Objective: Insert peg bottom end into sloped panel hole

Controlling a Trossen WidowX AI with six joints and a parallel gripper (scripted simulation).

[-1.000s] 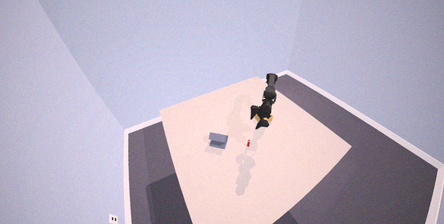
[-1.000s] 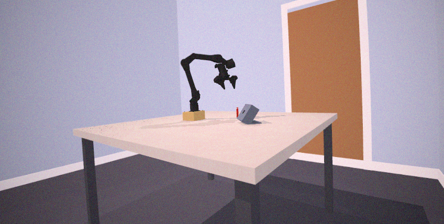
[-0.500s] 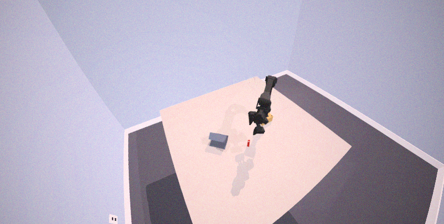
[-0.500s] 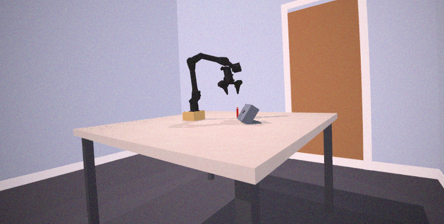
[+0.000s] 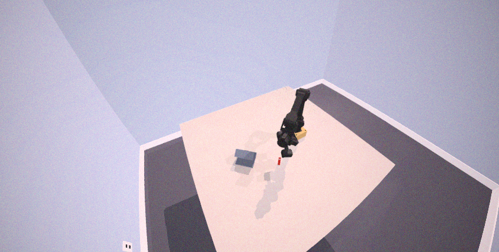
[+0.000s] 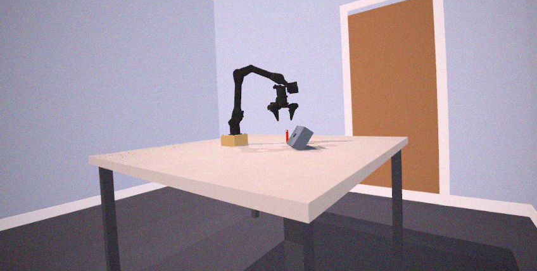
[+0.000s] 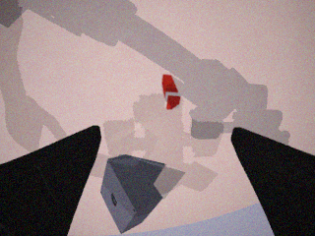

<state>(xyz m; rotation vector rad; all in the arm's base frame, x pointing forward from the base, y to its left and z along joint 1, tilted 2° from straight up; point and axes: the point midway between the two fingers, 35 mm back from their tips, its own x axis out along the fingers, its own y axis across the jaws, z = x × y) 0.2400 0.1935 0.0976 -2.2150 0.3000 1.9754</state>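
My gripper tip is 1 cm short of the red square peg, 1 cm to the right of it and 8 cm above it. Round my gripper tip: grey sloped panel: 21 cm ahead, 12 cm to the right, 8 cm below.
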